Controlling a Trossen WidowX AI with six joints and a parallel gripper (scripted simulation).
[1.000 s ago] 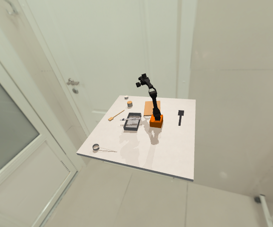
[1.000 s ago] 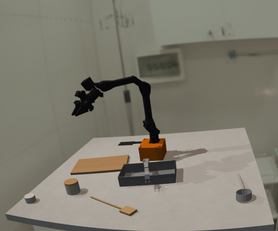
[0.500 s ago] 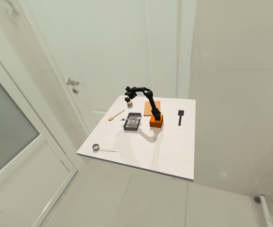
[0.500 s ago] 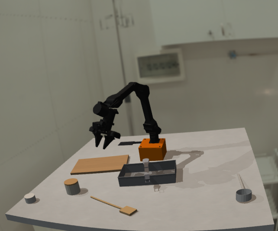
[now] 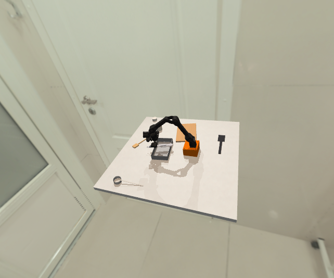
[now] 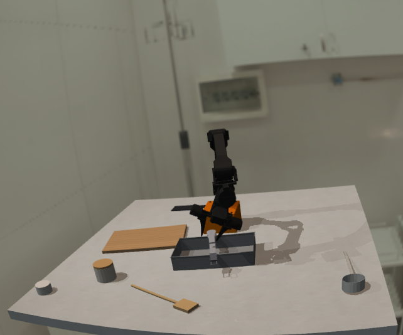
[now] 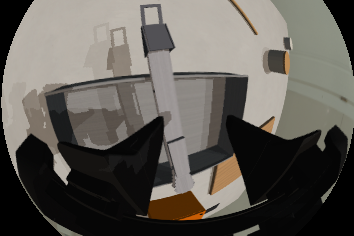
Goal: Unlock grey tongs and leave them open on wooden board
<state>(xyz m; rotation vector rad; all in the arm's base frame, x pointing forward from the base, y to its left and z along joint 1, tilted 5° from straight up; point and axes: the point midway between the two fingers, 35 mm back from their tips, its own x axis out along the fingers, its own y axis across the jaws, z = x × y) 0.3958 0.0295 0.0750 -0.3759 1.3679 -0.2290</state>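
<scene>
Now: the grey roasting tin 80 mm below my gripper tip and 60 mm behind it. From my gripper tip the other things lie so: wooden board 360 mm to the right, 250 mm behind, 100 mm below; lidded canister 390 mm to the right, 120 mm ahead, 80 mm below; white cylinder 610 mm to the right, 270 mm ahead, 90 mm below.
</scene>
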